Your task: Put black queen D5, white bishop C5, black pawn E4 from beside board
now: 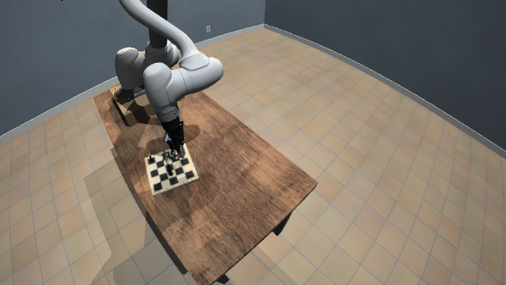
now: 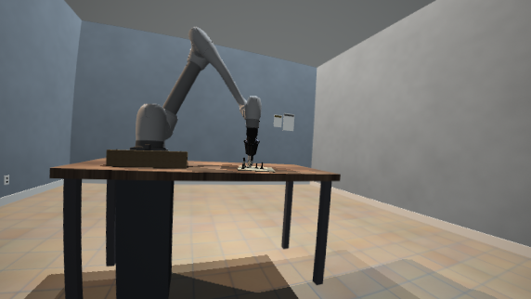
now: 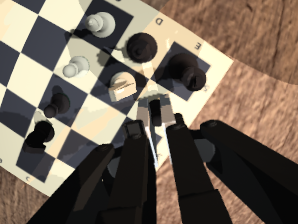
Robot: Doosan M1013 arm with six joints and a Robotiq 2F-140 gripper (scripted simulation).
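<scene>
My gripper is now 1 cm past the white chess piece, 3 cm to the left of it and 3 cm above it. The rest, counted from my hand: white piece: 2 cm behind, 7 cm to the right, 3 cm below; chessboard: 1 cm ahead, 8 cm to the right, 4 cm below.
</scene>
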